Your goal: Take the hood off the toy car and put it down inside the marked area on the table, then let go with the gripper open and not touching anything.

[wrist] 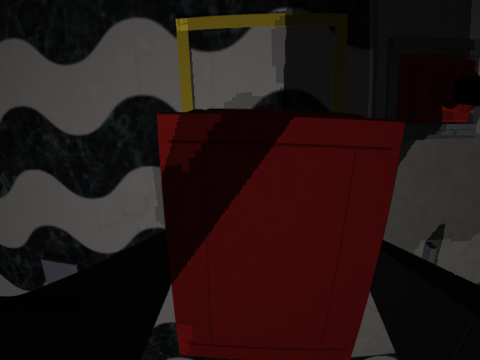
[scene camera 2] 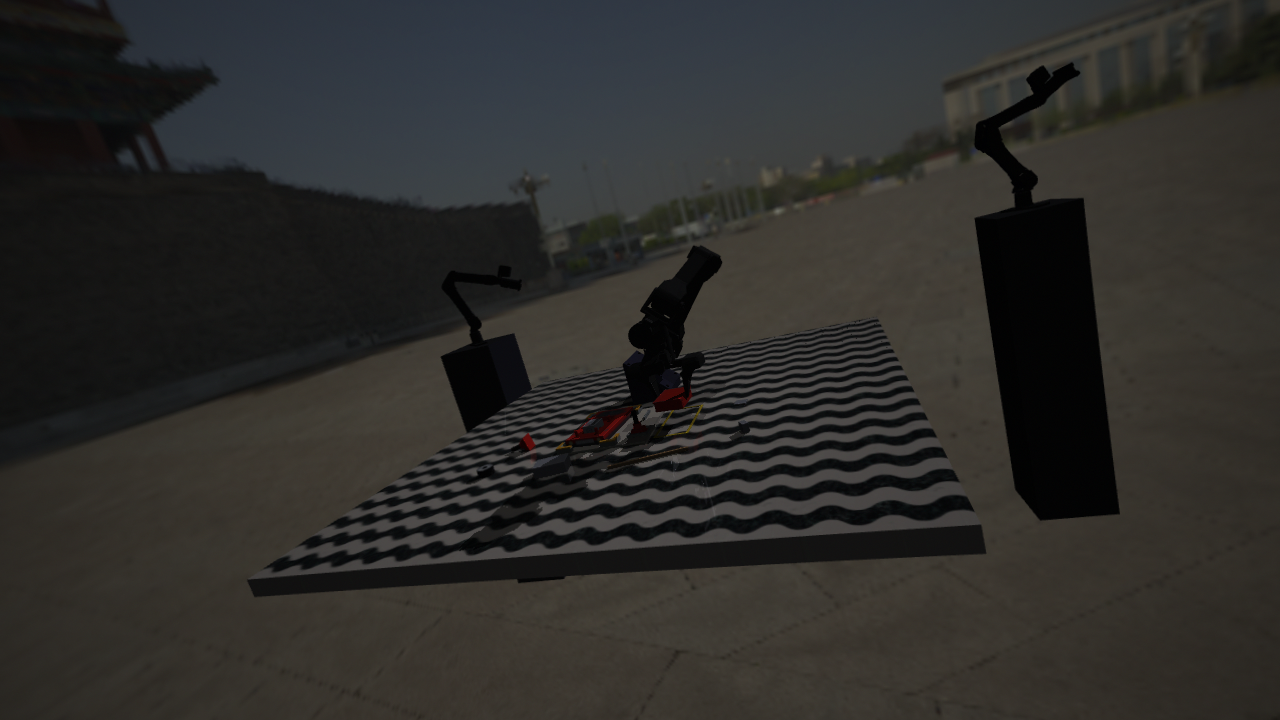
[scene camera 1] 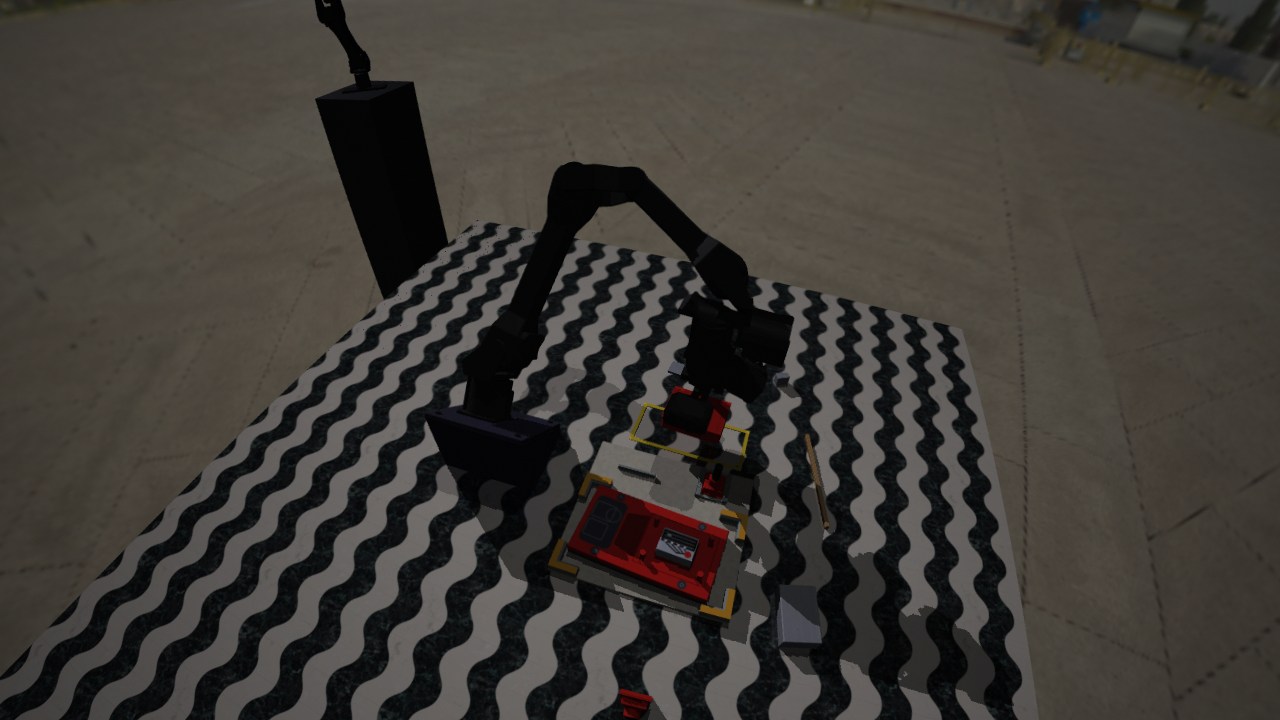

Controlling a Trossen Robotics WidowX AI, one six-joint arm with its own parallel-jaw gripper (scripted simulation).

gripper: wrist; scene camera 2; scene camera 1 695,415
same spot on gripper: [wrist: 116,302] = [scene camera 2: 683,382]
